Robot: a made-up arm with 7 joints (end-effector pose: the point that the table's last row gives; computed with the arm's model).
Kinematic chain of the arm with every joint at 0, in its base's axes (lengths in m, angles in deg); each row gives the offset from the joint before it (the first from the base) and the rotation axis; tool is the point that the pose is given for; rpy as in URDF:
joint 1: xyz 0 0 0.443 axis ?
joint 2: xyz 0 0 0 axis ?
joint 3: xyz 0 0 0.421 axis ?
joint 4: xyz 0.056 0 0 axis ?
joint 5: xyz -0.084 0 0.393 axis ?
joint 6: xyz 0 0 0 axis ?
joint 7: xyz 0.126 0 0 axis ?
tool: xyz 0 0 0 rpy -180 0 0
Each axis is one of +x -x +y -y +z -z.
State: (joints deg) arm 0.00 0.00 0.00 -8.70 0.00 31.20 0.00
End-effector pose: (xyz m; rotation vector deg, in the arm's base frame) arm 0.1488 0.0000 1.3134 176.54 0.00 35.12
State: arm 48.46 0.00 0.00 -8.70 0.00 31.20 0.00
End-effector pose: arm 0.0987 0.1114 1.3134 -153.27 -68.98 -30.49
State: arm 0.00 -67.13 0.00 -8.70 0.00 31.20 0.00
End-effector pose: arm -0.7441 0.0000 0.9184 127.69 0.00 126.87
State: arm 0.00 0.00 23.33 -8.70 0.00 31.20 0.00
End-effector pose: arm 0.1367 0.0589 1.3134 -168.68 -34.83 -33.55
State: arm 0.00 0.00 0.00 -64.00 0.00 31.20 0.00
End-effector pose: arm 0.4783 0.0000 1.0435 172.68 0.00 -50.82
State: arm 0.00 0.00 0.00 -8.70 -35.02 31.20 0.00
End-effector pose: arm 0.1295 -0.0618 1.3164 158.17 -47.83 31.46
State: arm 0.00 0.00 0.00 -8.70 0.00 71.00 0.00
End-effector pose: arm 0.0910 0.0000 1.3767 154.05 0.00 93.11
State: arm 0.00 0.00 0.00 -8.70 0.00 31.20 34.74
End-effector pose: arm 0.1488 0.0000 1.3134 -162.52 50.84 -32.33
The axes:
joint 1: +z
joint 2: +y
joint 3: +z
joint 4: -y
joint 5: +z
joint 6: -y
joint 7: -z

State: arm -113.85 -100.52 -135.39 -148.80 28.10 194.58 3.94
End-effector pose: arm -0.1644 0.2338 0.0799 126.62 64.58 -86.95
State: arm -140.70 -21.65 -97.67 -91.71 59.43 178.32 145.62
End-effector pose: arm 0.0026 0.5686 0.8987 -80.43 99.75 117.73
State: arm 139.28 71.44 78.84 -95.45 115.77 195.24 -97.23
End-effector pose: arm -0.5988 0.0033 0.3976 -45.82 -132.36 81.22
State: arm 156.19 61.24 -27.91 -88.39 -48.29 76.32 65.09
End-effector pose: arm -0.5021 0.5344 0.2514 70.38 62.43 92.70
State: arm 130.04 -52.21 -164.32 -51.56 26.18 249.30 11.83
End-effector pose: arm 0.4520 -0.4856 0.7132 17.22 -67.02 143.83
